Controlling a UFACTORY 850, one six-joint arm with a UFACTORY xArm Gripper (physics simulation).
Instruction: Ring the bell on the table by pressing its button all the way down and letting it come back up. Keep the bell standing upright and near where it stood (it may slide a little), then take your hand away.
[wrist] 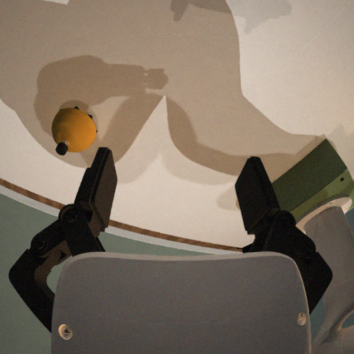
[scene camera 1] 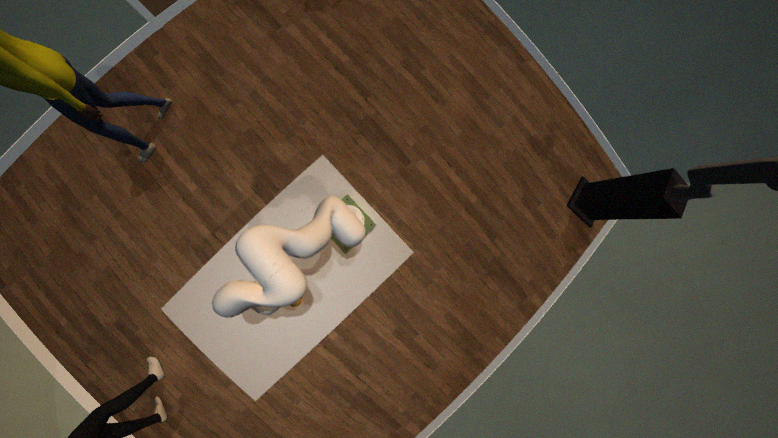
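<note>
The bell has an orange dome with a black button on top. In the wrist view the bell (wrist: 75,129) stands upright on the table at the left, beyond the left finger, with the button (wrist: 61,148) up and not touched. In the scene view a sliver of the orange bell (scene camera 1: 296,302) shows at the edge of the white arm, which hides the rest. My gripper (wrist: 179,166) is open and empty, above the table, with the bell outside the fingers, to their left. In the scene view the gripper is hidden under the arm.
The light table (scene camera 1: 256,369) (wrist: 295,75) carries the arm's green base block (scene camera 1: 370,221) (wrist: 312,172). The arm (scene camera 1: 272,266) casts shadows over the table around the bell. Two people stand on the floor to the left, and a black pedestal (scene camera 1: 626,196) stands far right.
</note>
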